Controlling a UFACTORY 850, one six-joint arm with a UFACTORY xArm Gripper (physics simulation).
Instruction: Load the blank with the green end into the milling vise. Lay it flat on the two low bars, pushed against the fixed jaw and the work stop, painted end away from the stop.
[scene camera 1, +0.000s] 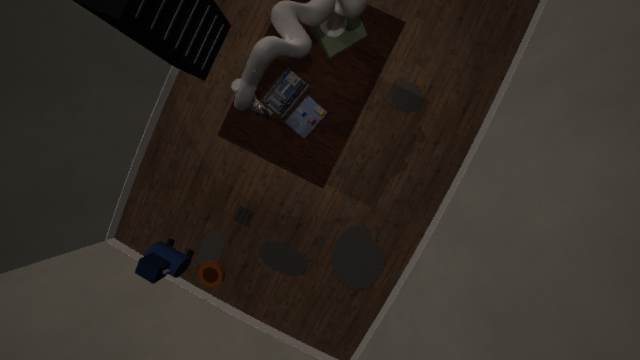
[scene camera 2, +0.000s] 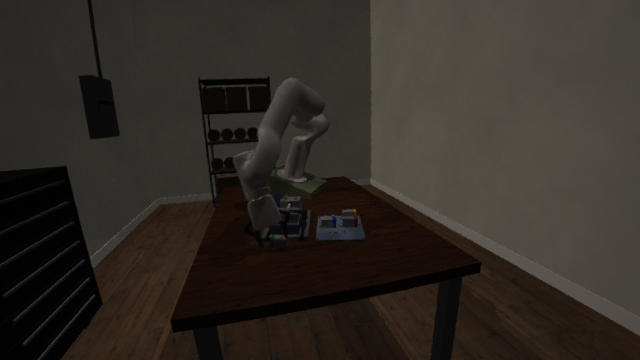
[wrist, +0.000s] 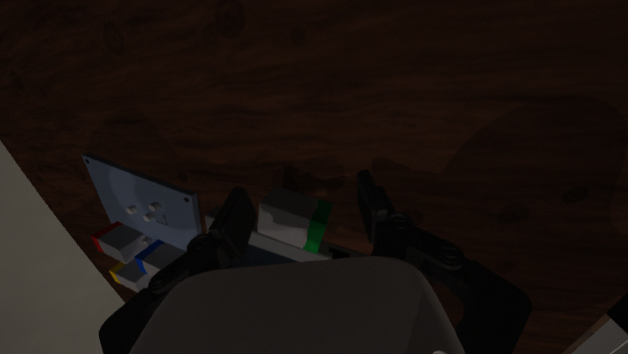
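The green-ended blank (scene camera 2: 281, 242) (wrist: 286, 216) is a grey block beside the near edge of the milling vise (scene camera 1: 285, 95) (scene camera 2: 306, 226). It lies between my spread fingers in the wrist view, with its green end towards the right finger, and is not gripped. Whether it rests fully on the table is too dark to tell. My gripper (scene camera 1: 263, 109) (scene camera 2: 282, 238) (wrist: 302, 193) is open, tilted and low at the vise's near side. The vise's grey edge shows behind the blank in the wrist view; its low bars, fixed jaw and work stop cannot be told apart clearly.
A blue-grey plate (scene camera 1: 300, 126) (scene camera 2: 325, 235) (wrist: 145, 185) lies beside the vise. At it are blanks with red (scene camera 1: 312, 122) (scene camera 2: 348, 221) (wrist: 123, 243), blue (scene camera 1: 303, 114) (scene camera 2: 328, 222) and yellow (scene camera 1: 320, 113) (scene camera 2: 348, 213) ends. The dark wooden table (scene camera 1: 315, 165) (scene camera 2: 320, 272) carries everything.
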